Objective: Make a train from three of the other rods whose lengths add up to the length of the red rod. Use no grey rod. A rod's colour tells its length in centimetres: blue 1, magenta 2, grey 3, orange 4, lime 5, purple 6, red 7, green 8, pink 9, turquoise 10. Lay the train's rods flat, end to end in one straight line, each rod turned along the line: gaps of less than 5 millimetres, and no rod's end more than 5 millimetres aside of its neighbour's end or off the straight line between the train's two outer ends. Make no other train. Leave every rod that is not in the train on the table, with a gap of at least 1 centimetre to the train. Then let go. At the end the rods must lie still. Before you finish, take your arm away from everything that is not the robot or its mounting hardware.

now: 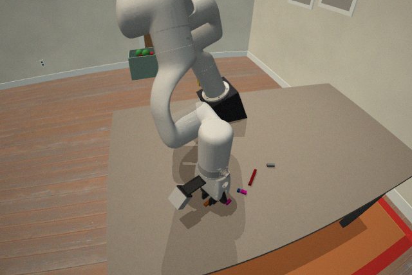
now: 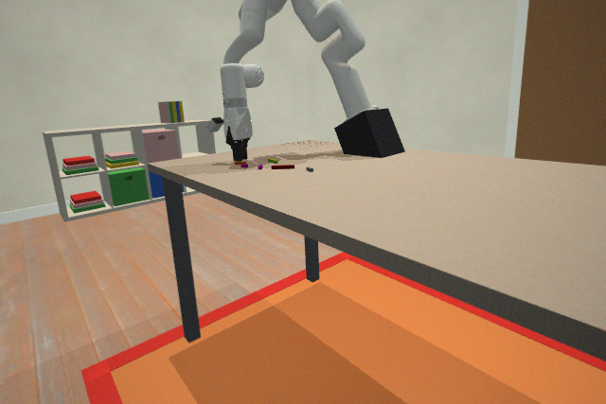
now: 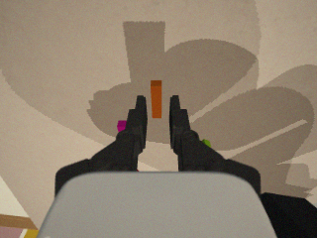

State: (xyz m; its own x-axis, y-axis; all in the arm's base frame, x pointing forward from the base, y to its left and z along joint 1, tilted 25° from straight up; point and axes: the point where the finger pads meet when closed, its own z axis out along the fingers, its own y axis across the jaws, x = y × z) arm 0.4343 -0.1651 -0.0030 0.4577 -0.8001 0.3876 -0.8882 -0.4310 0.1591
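Now: the orange rod 3 cm below my hand. Also, from my hand: blue rod (11 cm to the left, 3 cm below, 1 cm behind); then red rod (17 cm to the left, 5 cm behind, 3 cm below); then lime rod (9 cm behind, 6 cm to the left, 3 cm below).
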